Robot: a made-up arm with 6 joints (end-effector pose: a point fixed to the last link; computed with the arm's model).
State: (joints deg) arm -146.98 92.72 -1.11 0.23 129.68 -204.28
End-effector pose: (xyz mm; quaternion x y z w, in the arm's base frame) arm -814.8 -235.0 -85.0 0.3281 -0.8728 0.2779 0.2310
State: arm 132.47 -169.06 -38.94 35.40 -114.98 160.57
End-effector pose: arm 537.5 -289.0 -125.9 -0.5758 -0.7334 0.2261 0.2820
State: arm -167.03 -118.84 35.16 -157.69 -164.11 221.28
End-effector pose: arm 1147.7 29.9 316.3 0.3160 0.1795 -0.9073 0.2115
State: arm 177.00 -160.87 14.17 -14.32 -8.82 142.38
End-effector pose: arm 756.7 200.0 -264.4 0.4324 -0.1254 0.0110 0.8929
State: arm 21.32 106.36 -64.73 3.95 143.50 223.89
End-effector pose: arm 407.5 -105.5 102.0 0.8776 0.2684 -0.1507 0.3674
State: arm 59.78 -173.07 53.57 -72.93 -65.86 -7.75
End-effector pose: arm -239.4 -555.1 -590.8 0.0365 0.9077 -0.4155 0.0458
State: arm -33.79 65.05 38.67 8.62 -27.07 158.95
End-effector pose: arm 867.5 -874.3 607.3 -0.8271 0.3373 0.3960 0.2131
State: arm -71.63 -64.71 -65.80 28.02 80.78 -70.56
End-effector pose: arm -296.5 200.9 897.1 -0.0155 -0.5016 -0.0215 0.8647
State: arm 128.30 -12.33 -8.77 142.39 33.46 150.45
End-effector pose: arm -330.6 102.9 1433.6 -0.0054 0.5902 0.7417 0.3186
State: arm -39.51 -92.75 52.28 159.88 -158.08 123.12
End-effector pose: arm -840.6 993.8 592.7 0.3870 0.3092 -0.4790 0.7247
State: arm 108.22 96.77 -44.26 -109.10 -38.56 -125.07
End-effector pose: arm -176.9 278.9 212.7 0.3789 0.0185 -0.8393 0.3895
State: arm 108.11 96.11 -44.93 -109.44 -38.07 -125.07
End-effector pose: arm -178.1 280.1 222.1 0.3831 0.0167 -0.8372 0.3898
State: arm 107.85 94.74 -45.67 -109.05 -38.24 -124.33
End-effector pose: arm -176.2 284.2 236.9 0.3781 0.0276 -0.8394 0.3894
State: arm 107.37 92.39 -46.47 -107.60 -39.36 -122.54
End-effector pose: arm -169.5 291.6 259.0 0.3596 0.0567 -0.8469 0.3877
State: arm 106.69 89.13 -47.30 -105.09 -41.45 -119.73
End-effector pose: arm -157.4 301.1 287.5 0.3277 0.1040 -0.8570 0.3840
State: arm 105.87 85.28 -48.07 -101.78 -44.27 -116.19
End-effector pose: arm -140.8 310.9 319.2 0.2856 0.1645 -0.8652 0.3779
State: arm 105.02 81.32 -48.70 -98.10 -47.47 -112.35
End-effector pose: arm -121.7 319.3 349.9 0.2386 0.2303 -0.8679 0.3698
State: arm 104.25 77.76 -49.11 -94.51 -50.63 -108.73
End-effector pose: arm -102.8 326.0 375.7 0.1928 0.2917 -0.8646 0.3608
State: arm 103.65 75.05 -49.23 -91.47 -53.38 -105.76
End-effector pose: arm -86.9 331.2 393.2 0.1539 0.3413 -0.8577 0.3523
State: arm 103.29 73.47 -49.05 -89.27 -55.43 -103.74
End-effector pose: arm -76.0 335.5 401.3 0.1256 0.3745 -0.8511 0.3459
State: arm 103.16 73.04 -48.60 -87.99 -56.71 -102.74
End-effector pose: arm -70.4 339.4 400.2 0.1087 0.3910 -0.8475 0.3422
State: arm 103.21 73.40 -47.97 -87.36 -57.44 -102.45
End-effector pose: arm -68.8 342.8 392.9 0.1000 0.3964 -0.8467 0.3406
